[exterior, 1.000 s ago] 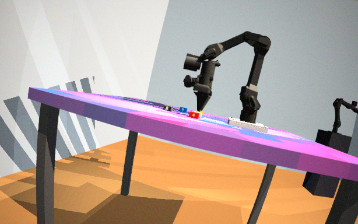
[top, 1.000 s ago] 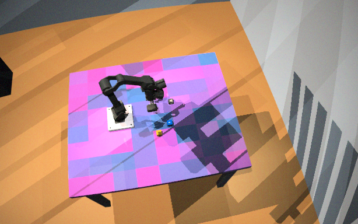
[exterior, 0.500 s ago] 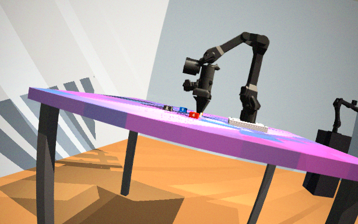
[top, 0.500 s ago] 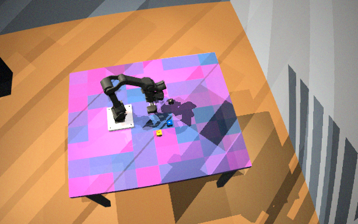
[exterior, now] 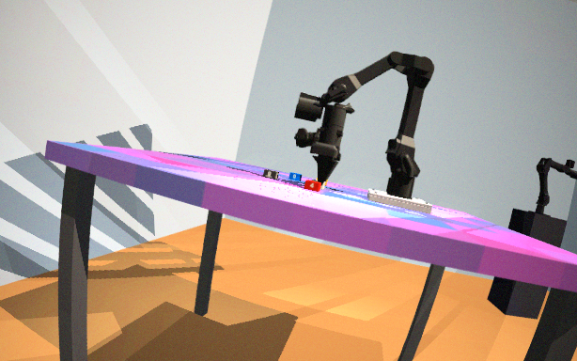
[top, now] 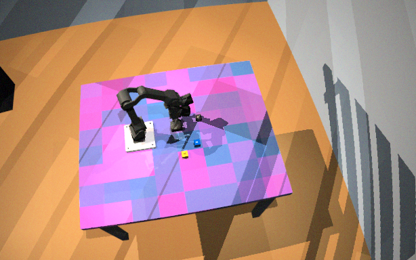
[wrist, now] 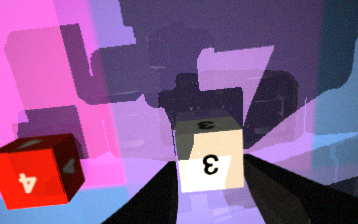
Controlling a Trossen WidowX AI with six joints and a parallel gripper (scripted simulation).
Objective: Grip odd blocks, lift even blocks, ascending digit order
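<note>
Now: gripper tip 10 mm short of the cream block. Also, from my gripper tip: blue block 90 mm ahead, 150 mm to the right; then dark block 130 mm ahead; then red block 10 mm ahead, 90 mm to the left.
</note>
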